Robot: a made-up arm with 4 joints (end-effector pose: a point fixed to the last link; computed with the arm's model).
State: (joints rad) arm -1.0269 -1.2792 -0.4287 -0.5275
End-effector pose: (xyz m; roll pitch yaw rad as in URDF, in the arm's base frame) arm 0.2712 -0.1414 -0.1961 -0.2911 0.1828 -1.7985
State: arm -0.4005 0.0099 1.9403 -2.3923
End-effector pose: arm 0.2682 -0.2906 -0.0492 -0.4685 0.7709 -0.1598
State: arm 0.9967 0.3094 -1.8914 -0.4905
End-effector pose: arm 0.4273 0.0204 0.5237 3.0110 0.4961 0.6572
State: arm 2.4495 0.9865 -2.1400 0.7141
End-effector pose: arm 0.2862 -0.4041 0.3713 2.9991 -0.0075 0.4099
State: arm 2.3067 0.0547 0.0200 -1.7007
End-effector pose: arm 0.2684 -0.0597 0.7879 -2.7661 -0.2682 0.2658
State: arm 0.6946 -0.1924 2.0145 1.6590
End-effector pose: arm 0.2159 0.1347 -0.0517 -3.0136 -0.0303 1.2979
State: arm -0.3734 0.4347 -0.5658 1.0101
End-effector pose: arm 0.3155 0.2219 -0.0396 -1.3325 -0.6294 -0.1547
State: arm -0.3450 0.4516 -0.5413 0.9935
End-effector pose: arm 0.3140 0.2290 -0.0359 -1.3120 -0.6390 -0.1439
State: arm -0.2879 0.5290 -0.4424 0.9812
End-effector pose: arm 0.3094 0.2381 -0.0360 -1.3739 -0.7059 -0.0252
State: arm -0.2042 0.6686 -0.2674 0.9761
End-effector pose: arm 0.3106 0.2435 -0.0372 -1.5717 -0.8259 0.2327
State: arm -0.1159 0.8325 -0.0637 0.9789
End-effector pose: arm 0.3270 0.2412 -0.0317 -1.9274 -0.9306 0.6137
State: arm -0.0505 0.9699 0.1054 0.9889
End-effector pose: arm 0.3512 0.2341 -0.0189 -2.3192 -0.9536 0.9900
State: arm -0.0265 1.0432 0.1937 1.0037
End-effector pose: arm 0.3666 0.2269 -0.0104 -2.5502 -0.9257 1.1936
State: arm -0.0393 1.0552 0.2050 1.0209
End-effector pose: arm 0.3687 0.2214 -0.0133 -2.6110 -0.9013 1.2367
